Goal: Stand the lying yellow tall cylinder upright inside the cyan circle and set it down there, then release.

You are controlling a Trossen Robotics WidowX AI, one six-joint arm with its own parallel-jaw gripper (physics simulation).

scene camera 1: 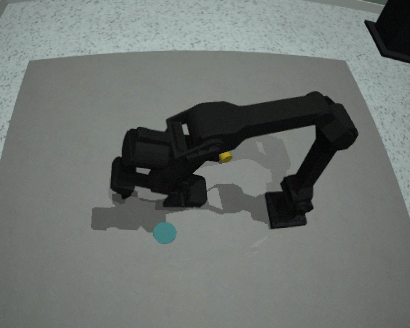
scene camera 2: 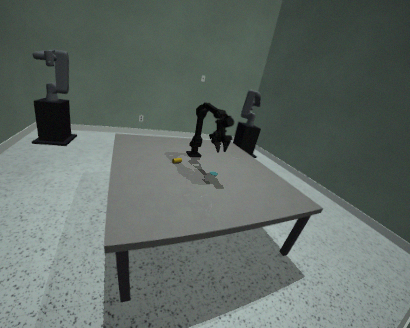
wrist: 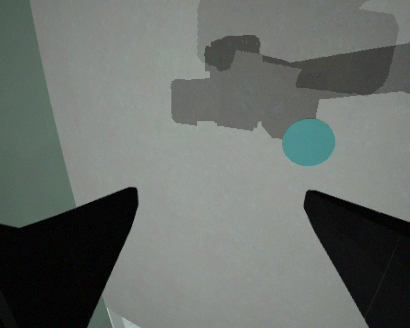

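Pixels of known places: gripper, fingertip midpoint: (scene camera 1: 143, 201) (scene camera 2: 221, 152) (wrist: 222, 197); arm's base, origin of the base link: (scene camera 1: 288, 209) (scene camera 2: 194, 153).
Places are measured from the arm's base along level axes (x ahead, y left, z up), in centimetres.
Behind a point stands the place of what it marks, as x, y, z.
The yellow cylinder (scene camera 1: 226, 157) @[17.3, -14.4, 1.4] (scene camera 2: 177, 160) @[19.7, -17.6, 0.8] lies on its side on the table. In the scene camera 1 view the arm hides part of it, and one end shows below the upper arm link. It does not show in the wrist view. The flat cyan circle (scene camera 1: 165, 233) @[32.6, 7.6, -1.4] (scene camera 2: 214, 174) @[34.3, 7.4, -1.5] (wrist: 308, 142) @[32.8, 7.3, -1.4] lies on the table with nothing standing on it. My gripper (scene camera 1: 147, 200) @[37.1, 6.8, 16.8] (scene camera 2: 221, 150) @[37.1, 6.8, 16.8] (wrist: 222, 197) @[37.1, 6.8, 16.8] is open and empty, held high above the table. In the wrist view the circle is above the right fingertip.
The arm's base (scene camera 1: 287, 210) @[1.8, 1.9, 3.9] (scene camera 2: 194, 154) @[3.6, -0.7, 0.1] stands on the grey table (scene camera 1: 280, 290) @[2.9, 22.2, -1.5] (scene camera 2: 150, 215) @[75.8, -37.7, -1.5]. The arm's shadow falls beside the circle. A table edge shows at the left of the wrist view. Two other robots on black pedestals (scene camera 2: 53, 120) (scene camera 2: 247, 138) stand on the floor beyond the table.
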